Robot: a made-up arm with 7 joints. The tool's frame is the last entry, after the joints. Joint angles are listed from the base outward.
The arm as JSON. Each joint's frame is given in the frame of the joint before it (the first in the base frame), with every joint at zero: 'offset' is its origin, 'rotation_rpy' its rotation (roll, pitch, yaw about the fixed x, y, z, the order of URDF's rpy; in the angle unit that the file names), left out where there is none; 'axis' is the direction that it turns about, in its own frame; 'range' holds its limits. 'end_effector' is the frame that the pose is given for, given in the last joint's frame.
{
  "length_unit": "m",
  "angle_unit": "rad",
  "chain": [
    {
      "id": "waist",
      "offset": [
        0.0,
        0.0,
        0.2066
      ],
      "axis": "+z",
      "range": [
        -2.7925,
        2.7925
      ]
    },
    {
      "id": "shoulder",
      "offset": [
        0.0,
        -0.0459,
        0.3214
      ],
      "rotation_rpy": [
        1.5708,
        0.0,
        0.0
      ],
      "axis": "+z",
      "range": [
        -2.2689,
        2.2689
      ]
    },
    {
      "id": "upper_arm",
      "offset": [
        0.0,
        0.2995,
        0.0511
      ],
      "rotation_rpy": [
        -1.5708,
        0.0,
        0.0
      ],
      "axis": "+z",
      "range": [
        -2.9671,
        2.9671
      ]
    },
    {
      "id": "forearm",
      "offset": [
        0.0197,
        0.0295,
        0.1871
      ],
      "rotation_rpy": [
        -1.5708,
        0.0,
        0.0
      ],
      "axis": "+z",
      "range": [
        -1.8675,
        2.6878
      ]
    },
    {
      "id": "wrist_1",
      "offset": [
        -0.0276,
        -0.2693,
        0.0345
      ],
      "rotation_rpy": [
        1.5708,
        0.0,
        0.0
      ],
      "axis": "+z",
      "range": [
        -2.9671,
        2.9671
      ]
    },
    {
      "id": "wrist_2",
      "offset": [
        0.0,
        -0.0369,
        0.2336
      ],
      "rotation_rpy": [
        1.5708,
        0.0,
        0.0
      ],
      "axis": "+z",
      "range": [
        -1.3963,
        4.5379
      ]
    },
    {
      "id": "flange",
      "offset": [
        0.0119,
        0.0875,
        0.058
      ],
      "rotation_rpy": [
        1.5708,
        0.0,
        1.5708
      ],
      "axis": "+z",
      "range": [
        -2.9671,
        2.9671
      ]
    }
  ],
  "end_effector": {
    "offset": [
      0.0,
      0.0,
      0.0
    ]
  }
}
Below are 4 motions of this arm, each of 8 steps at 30 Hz.
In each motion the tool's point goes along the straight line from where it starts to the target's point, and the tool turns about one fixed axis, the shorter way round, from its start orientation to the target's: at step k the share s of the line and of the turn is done. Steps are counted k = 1, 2, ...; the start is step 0. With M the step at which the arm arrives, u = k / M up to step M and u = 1 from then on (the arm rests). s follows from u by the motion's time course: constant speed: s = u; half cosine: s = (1 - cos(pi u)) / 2; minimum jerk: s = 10 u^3 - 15 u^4 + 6 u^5.
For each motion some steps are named. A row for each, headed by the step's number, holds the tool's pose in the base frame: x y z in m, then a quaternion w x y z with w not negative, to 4 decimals.
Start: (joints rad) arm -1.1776 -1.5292 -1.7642 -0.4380 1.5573 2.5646 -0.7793
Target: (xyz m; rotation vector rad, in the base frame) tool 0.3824 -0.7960 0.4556 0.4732 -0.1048 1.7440
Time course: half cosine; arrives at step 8
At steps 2, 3, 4, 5, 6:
2: 0.3576 -0.8323 0.5283 0.6680 0.2888 0.0824 0.6809
3: 0.3623 -0.8254 0.5145 0.6600 0.2736 0.0581 0.6972
4: 0.3679 -0.8173 0.4982 0.6497 0.2553 0.0295 0.7155
5: 0.3734 -0.8091 0.4819 0.6382 0.2366 0.0008 0.7326
6: 0.3781 -0.8022 0.4681 0.6277 0.2204 -0.0236 0.7462

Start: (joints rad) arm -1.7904 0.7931 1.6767 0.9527 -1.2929 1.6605 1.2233
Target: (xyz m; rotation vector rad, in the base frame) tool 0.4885 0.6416 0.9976 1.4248 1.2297 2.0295
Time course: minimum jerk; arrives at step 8
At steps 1, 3, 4, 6, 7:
1: 0.3973 0.6802 1.0432 0.2231 0.4654 0.3687 0.7731
3: 0.4213 0.6701 1.0312 0.2135 0.4766 0.3869 0.7600
4: 0.4422 0.6612 1.0208 0.2050 0.4859 0.4026 0.7482
6: 0.4789 0.6457 1.0024 0.1898 0.5018 0.4296 0.7264
7: 0.4870 0.6422 0.9983 0.1864 0.5052 0.4355 0.7214

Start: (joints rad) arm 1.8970 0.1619 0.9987 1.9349 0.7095 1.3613 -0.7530
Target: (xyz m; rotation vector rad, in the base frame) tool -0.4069 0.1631 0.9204 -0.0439 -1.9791 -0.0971
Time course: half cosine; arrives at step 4
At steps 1, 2, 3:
1: -0.3897 0.1657 0.9048 0.5295 -0.0118 -0.8448 -0.0754
2: -0.3968 0.1646 0.9112 0.5372 -0.0146 -0.8411 -0.0611
3: -0.4039 0.1636 0.9177 0.5448 -0.0174 -0.8371 -0.0469

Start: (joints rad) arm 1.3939 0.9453 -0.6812 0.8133 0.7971 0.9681 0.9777
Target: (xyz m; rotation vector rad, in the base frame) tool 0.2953 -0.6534 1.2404 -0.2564 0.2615 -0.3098
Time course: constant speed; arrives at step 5
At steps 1, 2, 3, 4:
1: 0.3006 -0.6093 1.2751 0.9686 -0.1539 0.1242 -0.1508
2: 0.2993 -0.6203 1.2664 0.9694 -0.1472 0.1255 -0.1515
3: 0.2979 -0.6314 1.2577 0.9701 -0.1404 0.1269 -0.1521
4: 0.2966 -0.6424 1.2491 0.9707 -0.1337 0.1282 -0.1528

